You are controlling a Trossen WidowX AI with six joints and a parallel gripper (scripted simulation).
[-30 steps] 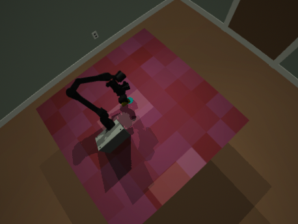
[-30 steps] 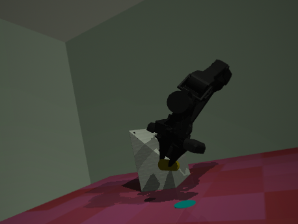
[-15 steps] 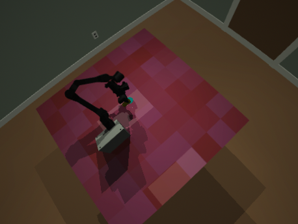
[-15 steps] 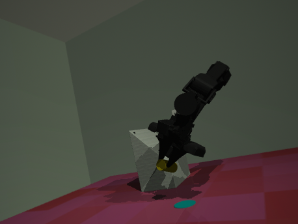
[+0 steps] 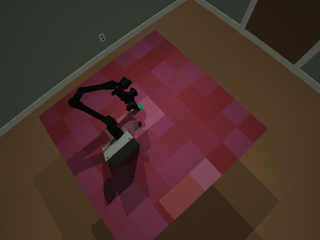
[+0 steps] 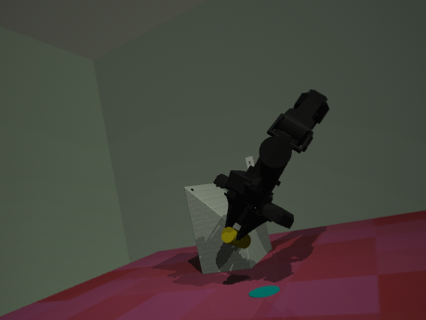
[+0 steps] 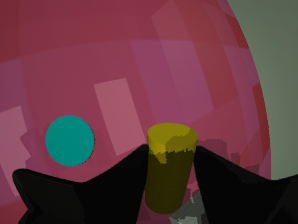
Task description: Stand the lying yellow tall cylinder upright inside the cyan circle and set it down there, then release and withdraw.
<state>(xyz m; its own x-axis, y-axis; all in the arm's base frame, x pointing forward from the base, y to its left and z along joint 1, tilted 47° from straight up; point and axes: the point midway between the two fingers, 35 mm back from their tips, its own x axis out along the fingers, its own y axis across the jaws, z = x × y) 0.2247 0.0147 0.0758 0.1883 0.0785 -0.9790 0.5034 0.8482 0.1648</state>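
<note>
My gripper tip is 3 cm short of the cyan circle, 5 cm to the right of it and 11 cm above it. The rest, counted from my gripper tip: yellow tall cylinder: 2 cm behind, 1 cm below.
</note>
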